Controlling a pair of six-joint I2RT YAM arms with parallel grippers.
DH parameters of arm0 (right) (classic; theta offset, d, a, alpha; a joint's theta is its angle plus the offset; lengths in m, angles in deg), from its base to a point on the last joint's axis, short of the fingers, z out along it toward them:
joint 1: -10.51 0.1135 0.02 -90
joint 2: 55.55 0 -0.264 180
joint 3: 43.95 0 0.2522 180
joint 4: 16.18 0 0.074 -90
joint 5: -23.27 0 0 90
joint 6: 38.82 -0.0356 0 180
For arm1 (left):
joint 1: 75.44 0.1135 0.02 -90
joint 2: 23.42 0 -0.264 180
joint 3: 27.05 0 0.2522 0
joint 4: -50.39 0 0.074 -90
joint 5: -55.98 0 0 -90
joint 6: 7.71 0.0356 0 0
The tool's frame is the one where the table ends.
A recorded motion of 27 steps. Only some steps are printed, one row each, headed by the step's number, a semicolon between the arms.
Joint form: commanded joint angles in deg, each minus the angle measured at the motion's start. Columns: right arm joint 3, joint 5, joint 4, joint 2, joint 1, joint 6; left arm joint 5, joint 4, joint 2, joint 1, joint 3, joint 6.
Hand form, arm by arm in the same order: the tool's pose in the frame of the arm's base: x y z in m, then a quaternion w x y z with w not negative. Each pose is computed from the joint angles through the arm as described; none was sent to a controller.
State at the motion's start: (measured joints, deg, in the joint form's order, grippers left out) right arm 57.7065 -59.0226 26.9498 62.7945 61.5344 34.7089; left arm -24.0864 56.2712 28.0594 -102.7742 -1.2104 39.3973
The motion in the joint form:
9: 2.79 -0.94 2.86 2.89 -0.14 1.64; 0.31 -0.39 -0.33 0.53 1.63 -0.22
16: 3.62 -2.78 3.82 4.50 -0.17 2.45; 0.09 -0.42 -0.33 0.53 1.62 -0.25
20: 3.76 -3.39 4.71 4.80 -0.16 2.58; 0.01 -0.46 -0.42 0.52 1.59 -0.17
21: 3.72 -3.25 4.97 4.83 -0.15 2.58; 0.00 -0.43 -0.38 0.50 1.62 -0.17
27: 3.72 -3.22 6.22 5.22 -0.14 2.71; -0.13 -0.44 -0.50 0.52 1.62 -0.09
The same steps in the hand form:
9: 0.2861 0.3452 0.1692 0.22846 -0.28704 0.92689 0.07927; 0.1715 -0.0796 0.1838 0.52015 -0.16625 0.79117 -0.27542
16: 0.2869 0.3476 0.1604 0.20845 -0.29887 0.92756 0.08280; 0.1714 -0.0797 0.1837 0.51905 -0.16537 0.79162 -0.27671
20: 0.2860 0.3472 0.1581 0.19829 -0.30212 0.92879 0.08214; 0.1712 -0.0796 0.1837 0.51904 -0.16435 0.79176 -0.27696
21: 0.2857 0.3468 0.1574 0.19655 -0.30224 0.92934 0.07962; 0.1713 -0.0798 0.1838 0.51906 -0.16416 0.79170 -0.27720
27: 0.2844 0.3454 0.1536 0.18499 -0.30476 0.93154 0.07161; 0.1712 -0.0797 0.1841 0.51944 -0.16309 0.79139 -0.27801

